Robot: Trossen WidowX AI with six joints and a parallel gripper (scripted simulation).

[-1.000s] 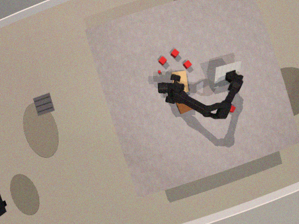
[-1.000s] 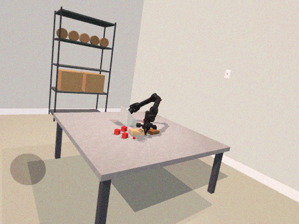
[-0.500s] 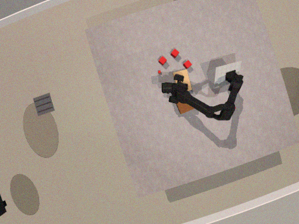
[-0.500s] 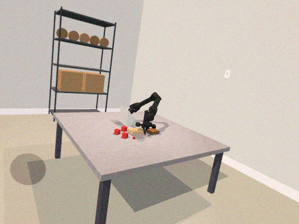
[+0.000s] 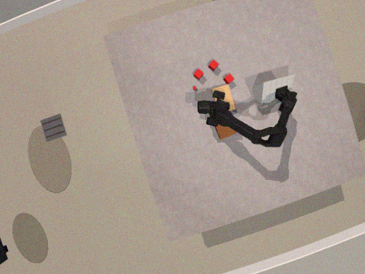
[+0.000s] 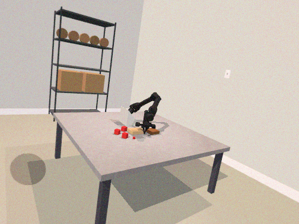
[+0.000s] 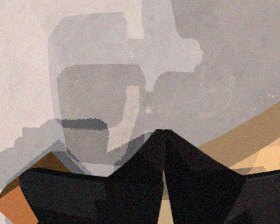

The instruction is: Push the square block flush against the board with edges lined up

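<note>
The tan board lies 7 cm behind my gripper tip, 4 cm to the right of it and 1 cm above it. Also, from my gripper tip: red ball: 6 cm ahead, 15 cm to the right; orange square block: 3 cm behind, 12 cm to the left, 1 cm above.
</note>
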